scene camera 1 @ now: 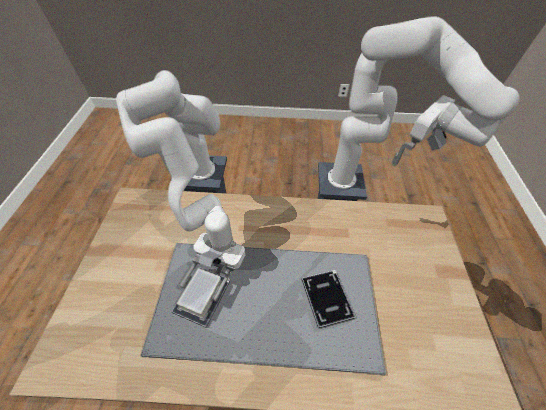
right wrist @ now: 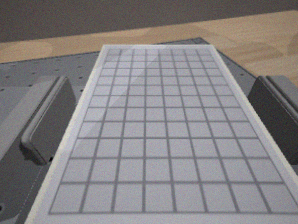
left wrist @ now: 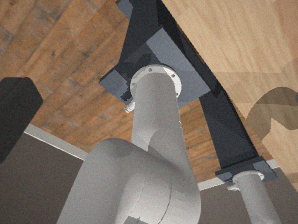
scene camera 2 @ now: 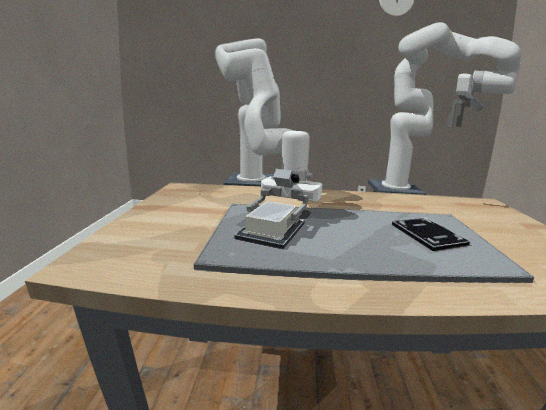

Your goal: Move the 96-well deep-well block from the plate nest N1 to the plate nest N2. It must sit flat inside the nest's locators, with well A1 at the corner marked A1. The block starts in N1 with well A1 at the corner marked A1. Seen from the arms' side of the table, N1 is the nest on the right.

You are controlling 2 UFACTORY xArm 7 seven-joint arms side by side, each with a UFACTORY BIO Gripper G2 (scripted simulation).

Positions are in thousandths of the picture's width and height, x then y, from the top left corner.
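Labels:
There's a deep-well block that's out of frame in the left wrist view. You do get the block in the right wrist view (529, 565), though, and it's there in scene camera 1 (362, 728) and scene camera 2 (499, 538) too.

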